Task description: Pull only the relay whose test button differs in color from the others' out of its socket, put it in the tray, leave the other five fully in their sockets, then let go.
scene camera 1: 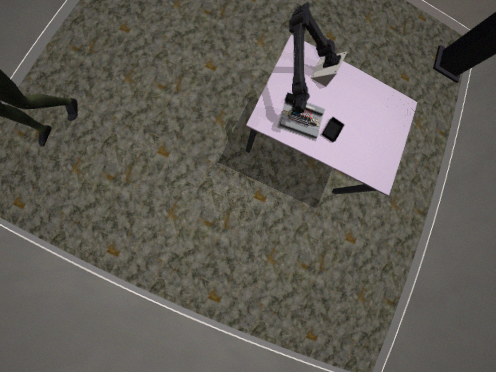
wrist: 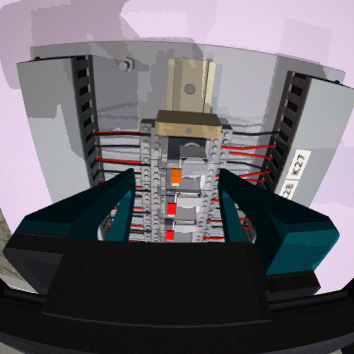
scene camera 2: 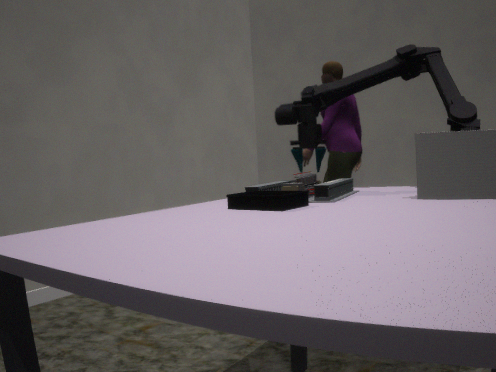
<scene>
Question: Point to a relay panel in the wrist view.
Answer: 247, 86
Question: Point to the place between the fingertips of my gripper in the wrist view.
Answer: At 176, 176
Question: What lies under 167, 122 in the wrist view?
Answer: A tan end block.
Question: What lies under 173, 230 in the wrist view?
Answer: A relay.
</scene>
